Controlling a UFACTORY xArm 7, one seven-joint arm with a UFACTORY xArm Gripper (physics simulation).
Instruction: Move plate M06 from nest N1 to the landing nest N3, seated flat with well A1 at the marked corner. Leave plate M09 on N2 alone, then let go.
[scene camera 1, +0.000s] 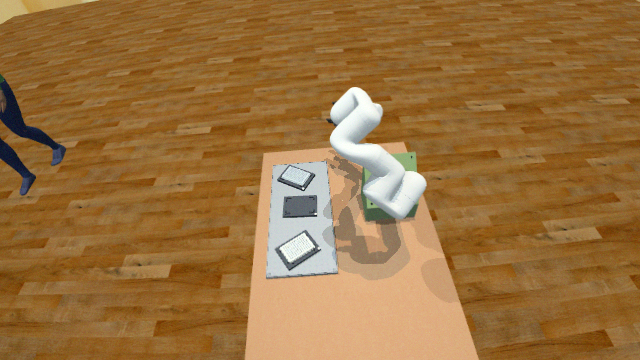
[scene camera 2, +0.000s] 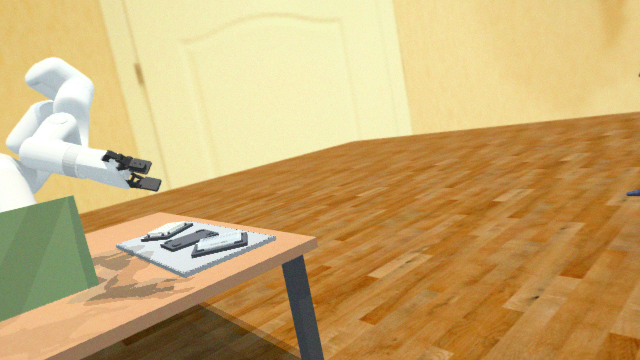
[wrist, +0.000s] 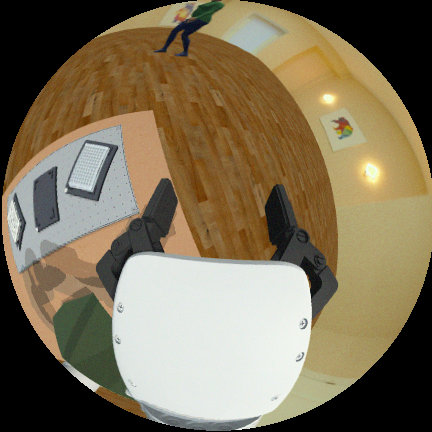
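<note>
A pale bluish well plate (scene camera 1: 296, 176) (scene camera 2: 220, 241) (wrist: 90, 167) lies on a dark nest at one end of the grey perforated board (scene camera 1: 325, 260) (scene camera 2: 260, 237) (wrist: 123, 175). A cream well plate (scene camera 1: 298, 248) (scene camera 2: 168, 229) (wrist: 14, 217) lies on a dark nest at the other end. The middle dark nest (scene camera 1: 300, 206) (scene camera 2: 189, 240) (wrist: 46, 199) is empty. Plate and nest labels cannot be read, so which plate is M06 is unclear. My gripper (scene camera 1: 330, 112) (scene camera 2: 151, 175) (wrist: 220, 191) is open and empty, pointing sideways above and away from the plates; the arm partly hides it in scene camera 1.
The orange table (scene camera 1: 350, 315) (scene camera 2: 295, 244) (wrist: 142, 130) carries the board and the green arm base (scene camera 1: 390, 213) (scene camera 2: 45, 255) (wrist: 82, 330). The white arm (scene camera 1: 370, 150) (scene camera 2: 55, 155) reaches up from the base. A person (scene camera 1: 15, 125) (wrist: 187, 30) stands on the wooden floor away from the table.
</note>
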